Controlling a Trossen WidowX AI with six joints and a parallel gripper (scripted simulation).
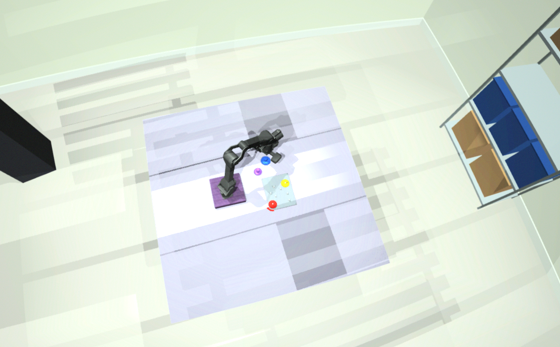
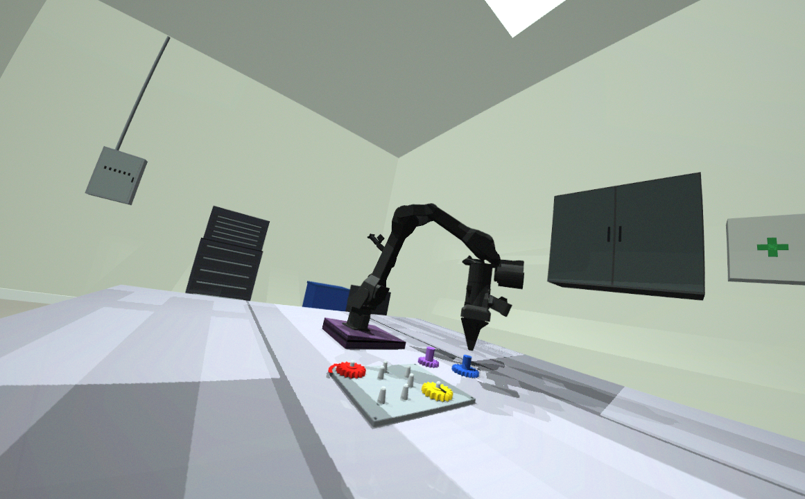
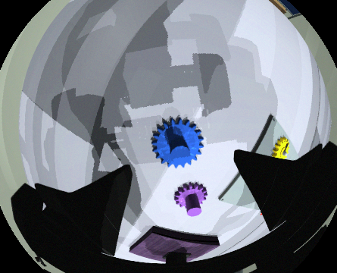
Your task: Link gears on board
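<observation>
My gripper tip is now 50 mm above the blue gear. Also, from my gripper tip: yellow gear 190 mm to the right, 50 mm below, 40 mm ahead; red gear 280 mm to the right, 80 mm behind, 50 mm below; purple gear 80 mm behind, 50 mm to the right, 50 mm below.
</observation>
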